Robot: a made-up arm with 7 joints. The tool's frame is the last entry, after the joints.
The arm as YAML. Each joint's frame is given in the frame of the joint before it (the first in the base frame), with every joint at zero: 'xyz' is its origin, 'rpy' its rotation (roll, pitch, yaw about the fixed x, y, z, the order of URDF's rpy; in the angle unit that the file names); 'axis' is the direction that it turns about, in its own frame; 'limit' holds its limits. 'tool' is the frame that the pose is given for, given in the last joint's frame.
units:
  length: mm
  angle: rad
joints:
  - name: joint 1
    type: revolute
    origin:
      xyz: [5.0, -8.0, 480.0]
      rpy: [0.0, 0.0, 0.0]
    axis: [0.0, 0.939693, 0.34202]
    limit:
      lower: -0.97
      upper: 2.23
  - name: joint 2
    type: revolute
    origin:
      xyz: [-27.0, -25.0, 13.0]
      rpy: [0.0, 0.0, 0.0]
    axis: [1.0, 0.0, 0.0]
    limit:
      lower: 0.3
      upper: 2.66
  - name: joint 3
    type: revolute
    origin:
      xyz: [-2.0, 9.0, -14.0]
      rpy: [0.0, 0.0, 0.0]
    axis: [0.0, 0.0, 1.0]
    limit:
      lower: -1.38
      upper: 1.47
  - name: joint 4
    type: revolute
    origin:
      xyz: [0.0, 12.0, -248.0]
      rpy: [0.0, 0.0, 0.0]
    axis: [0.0, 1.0, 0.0]
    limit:
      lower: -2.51
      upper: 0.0
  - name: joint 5
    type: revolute
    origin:
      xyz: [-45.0, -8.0, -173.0]
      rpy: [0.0, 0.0, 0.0]
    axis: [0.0, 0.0, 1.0]
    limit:
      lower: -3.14
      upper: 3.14
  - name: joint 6
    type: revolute
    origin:
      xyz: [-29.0, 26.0, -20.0]
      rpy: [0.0, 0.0, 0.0]
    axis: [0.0, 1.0, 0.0]
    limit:
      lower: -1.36
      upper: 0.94
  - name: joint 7
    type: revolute
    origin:
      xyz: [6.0, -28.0, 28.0]
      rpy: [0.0, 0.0, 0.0]
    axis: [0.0, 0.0, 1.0]
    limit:
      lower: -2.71
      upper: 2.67
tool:
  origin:
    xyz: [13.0, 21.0, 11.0]
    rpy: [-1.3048, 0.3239, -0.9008]
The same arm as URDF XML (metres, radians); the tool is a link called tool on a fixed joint. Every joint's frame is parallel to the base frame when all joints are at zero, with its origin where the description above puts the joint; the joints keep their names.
<robot name="arm">
  <joint name="joint 1" type="revolute">
    <parent link="base"/>
    <child link="link1"/>
    <origin xyz="0.005 -0.008 0.48"/>
    <axis xyz="0 0.9397 0.342"/>
    <limit lower="-0.97" upper="2.23"/>
  </joint>
  <joint name="joint 2" type="revolute">
    <parent link="link1"/>
    <child link="link2"/>
    <origin xyz="-0.027 -0.025 0.013"/>
    <axis xyz="1 0 0"/>
    <limit lower="0.3" upper="2.66"/>
  </joint>
  <joint name="joint 3" type="revolute">
    <parent link="link2"/>
    <child link="link3"/>
    <origin xyz="-0.002 0.009 -0.014"/>
    <axis xyz="0 0 1"/>
    <limit lower="-1.38" upper="1.47"/>
  </joint>
  <joint name="joint 4" type="revolute">
    <parent link="link3"/>
    <child link="link4"/>
    <origin xyz="0 0.012 -0.248"/>
    <axis xyz="0 1 0"/>
    <limit lower="-2.51" upper="0"/>
  </joint>
  <joint name="joint 5" type="revolute">
    <parent link="link4"/>
    <child link="link5"/>
    <origin xyz="-0.045 -0.008 -0.173"/>
    <axis xyz="0 0 1"/>
    <limit lower="-3.14" upper="3.14"/>
  </joint>
  <joint name="joint 6" type="revolute">
    <parent link="link5"/>
    <child link="link6"/>
    <origin xyz="-0.029 0.026 -0.02"/>
    <axis xyz="0 1 0"/>
    <limit lower="-1.36" upper="0.94"/>
  </joint>
  <joint name="joint 7" type="revolute">
    <parent link="link6"/>
    <child link="link7"/>
    <origin xyz="0.006 -0.028 0.028"/>
    <axis xyz="0 0 1"/>
    <limit lower="-2.71" upper="2.67"/>
  </joint>
  <joint name="tool_fixed" type="fixed">
    <parent link="link7"/>
    <child link="tool"/>
    <origin xyz="0.013 0.021 0.011" rpy="-1.3048 0.3239 -0.9008"/>
  </joint>
  <link name="base"/>
  <link name="link1"/>
  <link name="link2"/>
  <link name="link3"/>
  <link name="link4"/>
  <link name="link5"/>
  <link name="link6"/>
  <link name="link7"/>
  <link name="tool"/>
</robot>

